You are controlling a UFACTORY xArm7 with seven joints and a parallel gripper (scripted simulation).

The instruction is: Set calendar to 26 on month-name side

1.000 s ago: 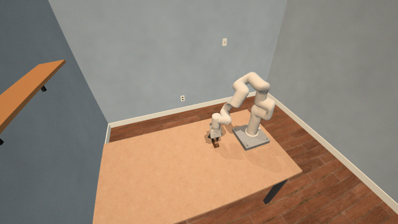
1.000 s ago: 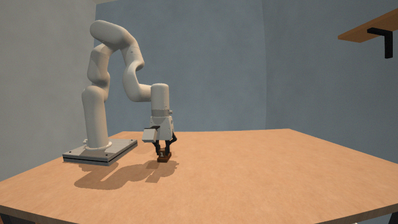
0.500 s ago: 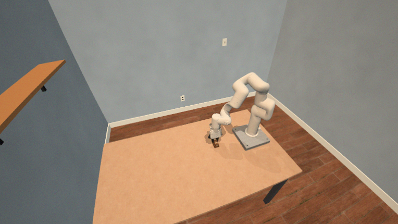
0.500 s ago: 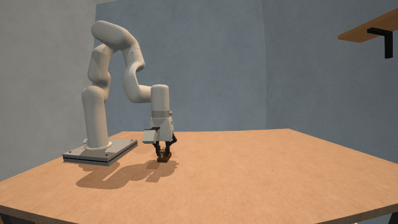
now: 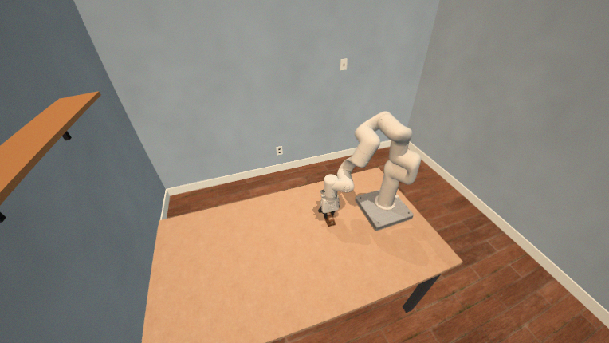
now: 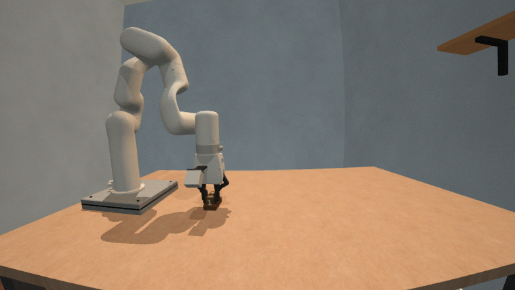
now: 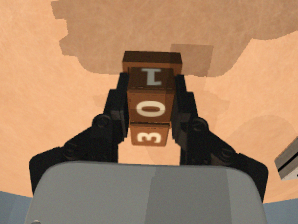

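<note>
Right now the brown cube is 10 mm below my hand. From my hand the other things lie so: brown tray (20 mm to the left, 30 mm below).
</note>
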